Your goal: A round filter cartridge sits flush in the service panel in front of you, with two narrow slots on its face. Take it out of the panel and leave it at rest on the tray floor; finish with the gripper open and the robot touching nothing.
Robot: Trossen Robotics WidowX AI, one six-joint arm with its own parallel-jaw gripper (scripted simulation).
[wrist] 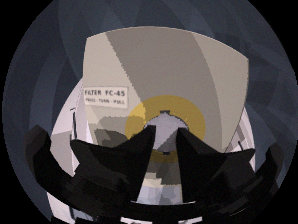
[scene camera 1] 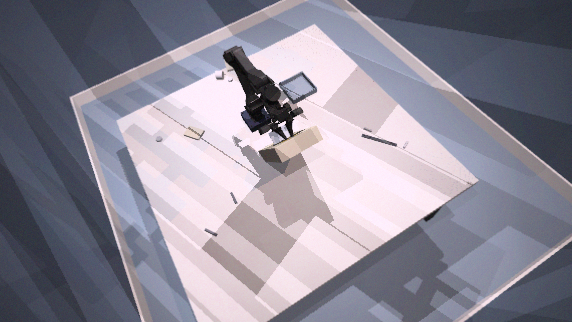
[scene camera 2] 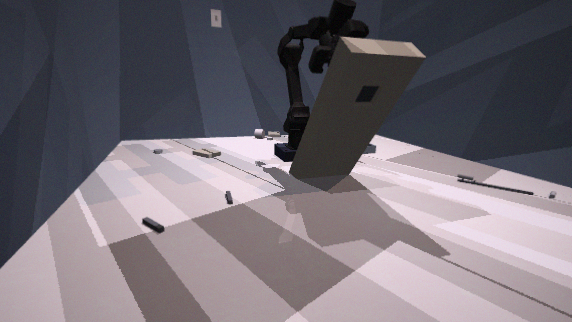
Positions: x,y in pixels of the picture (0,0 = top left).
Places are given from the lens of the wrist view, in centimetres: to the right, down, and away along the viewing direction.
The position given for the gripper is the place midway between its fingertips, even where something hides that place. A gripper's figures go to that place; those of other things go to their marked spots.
gripper (wrist: 166,127): 2, 2, 10
round filter cartridge (wrist: 167,125): 2, 1, 9
tan service panel (wrist: 130,75): -2, -3, 8
